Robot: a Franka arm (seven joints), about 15 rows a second.
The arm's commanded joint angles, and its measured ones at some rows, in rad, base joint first. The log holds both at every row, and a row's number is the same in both.
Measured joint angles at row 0:
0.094, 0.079, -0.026, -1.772, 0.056, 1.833, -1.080
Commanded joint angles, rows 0 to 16:
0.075, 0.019, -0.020, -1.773, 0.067, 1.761, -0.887
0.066, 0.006, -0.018, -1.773, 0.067, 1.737, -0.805
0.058, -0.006, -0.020, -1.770, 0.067, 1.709, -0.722
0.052, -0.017, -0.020, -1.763, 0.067, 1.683, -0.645
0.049, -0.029, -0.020, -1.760, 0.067, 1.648, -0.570
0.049, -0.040, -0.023, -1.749, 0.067, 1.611, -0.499
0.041, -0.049, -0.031, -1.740, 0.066, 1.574, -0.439
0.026, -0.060, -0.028, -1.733, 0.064, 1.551, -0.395
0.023, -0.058, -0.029, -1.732, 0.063, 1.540, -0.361
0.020, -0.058, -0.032, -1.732, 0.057, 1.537, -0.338
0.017, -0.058, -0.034, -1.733, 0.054, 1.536, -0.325
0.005, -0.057, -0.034, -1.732, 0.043, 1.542, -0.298
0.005, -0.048, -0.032, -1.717, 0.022, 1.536, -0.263
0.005, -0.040, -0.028, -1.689, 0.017, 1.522, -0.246
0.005, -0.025, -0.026, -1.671, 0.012, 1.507, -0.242
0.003, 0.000, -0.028, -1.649, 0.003, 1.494, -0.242
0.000, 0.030, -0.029, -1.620, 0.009, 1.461, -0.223
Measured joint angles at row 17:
0.014, -0.036, -0.040, -1.699, 0.019, 1.527, -0.259
